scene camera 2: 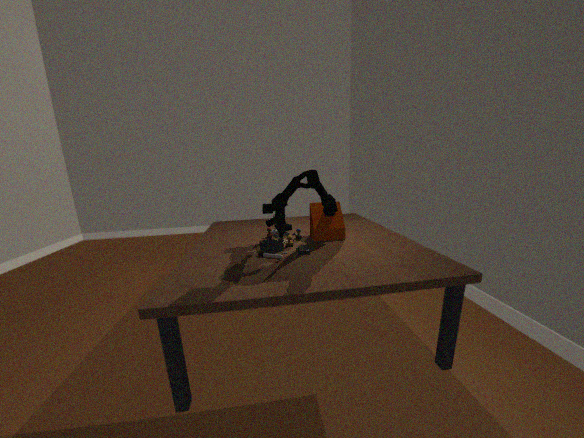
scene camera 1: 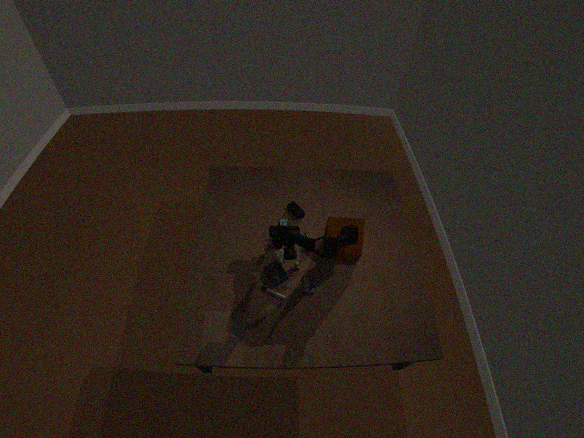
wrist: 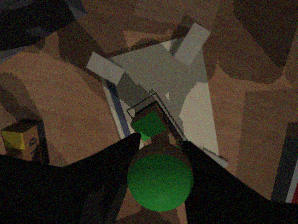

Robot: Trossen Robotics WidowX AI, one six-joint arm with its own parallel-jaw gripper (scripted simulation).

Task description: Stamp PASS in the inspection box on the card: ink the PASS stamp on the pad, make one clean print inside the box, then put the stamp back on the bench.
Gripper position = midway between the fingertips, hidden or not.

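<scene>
You'd see my gripper [wrist: 161, 143] here, and there's a white card [wrist: 173, 72] as well.
</scene>
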